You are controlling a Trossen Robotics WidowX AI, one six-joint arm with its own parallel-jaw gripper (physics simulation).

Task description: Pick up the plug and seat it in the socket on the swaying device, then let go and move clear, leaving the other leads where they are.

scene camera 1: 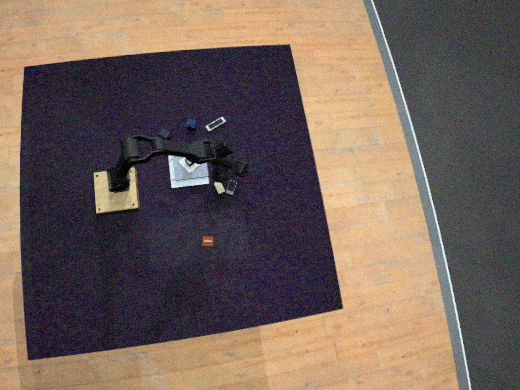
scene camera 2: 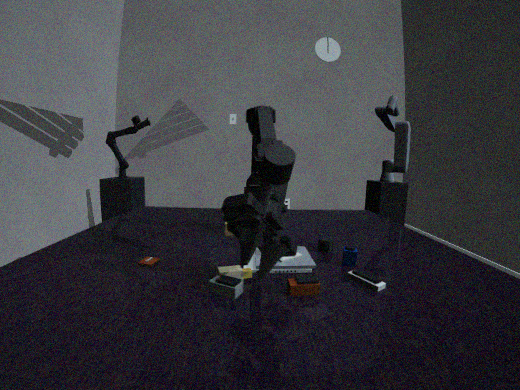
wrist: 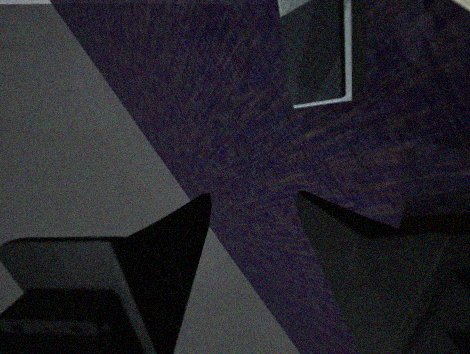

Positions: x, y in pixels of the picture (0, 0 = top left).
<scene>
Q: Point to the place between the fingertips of my gripper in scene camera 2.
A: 253, 271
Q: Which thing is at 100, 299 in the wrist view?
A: My gripper.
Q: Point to a device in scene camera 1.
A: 183, 173
</scene>
